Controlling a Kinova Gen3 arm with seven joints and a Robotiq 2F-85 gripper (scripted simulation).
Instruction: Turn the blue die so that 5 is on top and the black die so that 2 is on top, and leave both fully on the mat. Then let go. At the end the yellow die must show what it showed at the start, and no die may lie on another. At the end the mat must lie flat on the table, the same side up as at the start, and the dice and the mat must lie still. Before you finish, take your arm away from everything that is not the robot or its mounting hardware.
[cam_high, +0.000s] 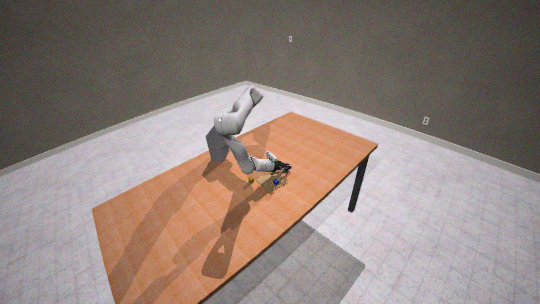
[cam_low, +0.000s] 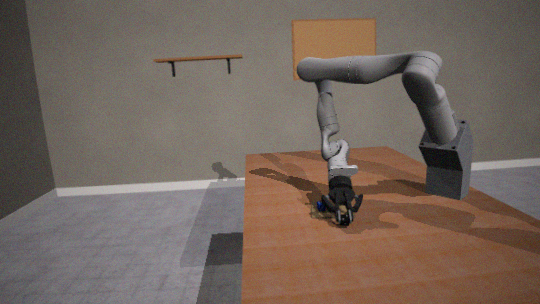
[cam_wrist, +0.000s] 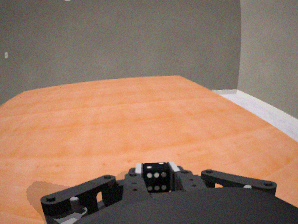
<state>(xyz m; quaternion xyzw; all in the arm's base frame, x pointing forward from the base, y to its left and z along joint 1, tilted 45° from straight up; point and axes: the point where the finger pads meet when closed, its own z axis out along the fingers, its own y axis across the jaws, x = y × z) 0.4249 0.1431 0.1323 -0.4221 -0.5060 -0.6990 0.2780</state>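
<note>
Right now my hand is 20 mm short of the tan mat, 140 mm to the left of it and 30 mm above it. From my hand the other things lie so: blue die (50 mm ahead, 130 mm to the right, 20 mm below); yellow die (60 mm behind, 230 mm to the right, 20 mm below); black die (10 mm to the left, 10 mm below).
</note>
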